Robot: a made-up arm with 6 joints.
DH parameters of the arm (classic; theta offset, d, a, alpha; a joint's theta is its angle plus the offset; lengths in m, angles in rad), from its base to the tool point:
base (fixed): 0 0.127 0 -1.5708
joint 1: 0 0.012 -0.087 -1.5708
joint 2: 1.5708 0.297 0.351 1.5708
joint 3: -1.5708 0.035 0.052 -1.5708
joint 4: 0 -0.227 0.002 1.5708
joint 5: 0 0.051 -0.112 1.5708
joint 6: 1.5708 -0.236 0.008 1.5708
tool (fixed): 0 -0.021 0 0
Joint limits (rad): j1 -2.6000..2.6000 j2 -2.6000..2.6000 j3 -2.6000..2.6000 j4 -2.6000..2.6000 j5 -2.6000..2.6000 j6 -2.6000..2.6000
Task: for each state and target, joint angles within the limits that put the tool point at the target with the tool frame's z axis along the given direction. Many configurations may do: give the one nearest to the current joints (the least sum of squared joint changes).
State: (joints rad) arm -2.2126 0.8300 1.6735 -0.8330 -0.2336 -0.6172
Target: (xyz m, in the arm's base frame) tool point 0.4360 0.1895 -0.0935 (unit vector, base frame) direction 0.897 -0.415 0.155
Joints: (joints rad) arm -2.2825 1.5645 2.1938 -1.4167 0.5903 -0.8702
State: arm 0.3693 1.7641 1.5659 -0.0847 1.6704 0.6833
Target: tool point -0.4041 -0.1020 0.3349 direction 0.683 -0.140 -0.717
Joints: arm 0.0958 1.3348 1.7975 -0.3324 2.0414 0.4864
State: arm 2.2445 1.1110 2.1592 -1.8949 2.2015 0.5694
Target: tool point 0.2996 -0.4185 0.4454 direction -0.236 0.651 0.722
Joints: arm 1.9365 0.6274 1.9164 -2.0499 2.5487 0.4150
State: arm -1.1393 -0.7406 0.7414 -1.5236 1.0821 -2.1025
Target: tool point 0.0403 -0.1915 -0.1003 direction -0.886 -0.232 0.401
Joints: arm -1.0671 -0.6587 0.7187 -1.4214 1.4257 -2.1428
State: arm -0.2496 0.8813 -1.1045 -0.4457 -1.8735 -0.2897
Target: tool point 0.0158 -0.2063 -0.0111 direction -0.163 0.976 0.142
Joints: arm -0.0544 0.9349 -0.3124 -0.5324 -2.0510 -1.1196
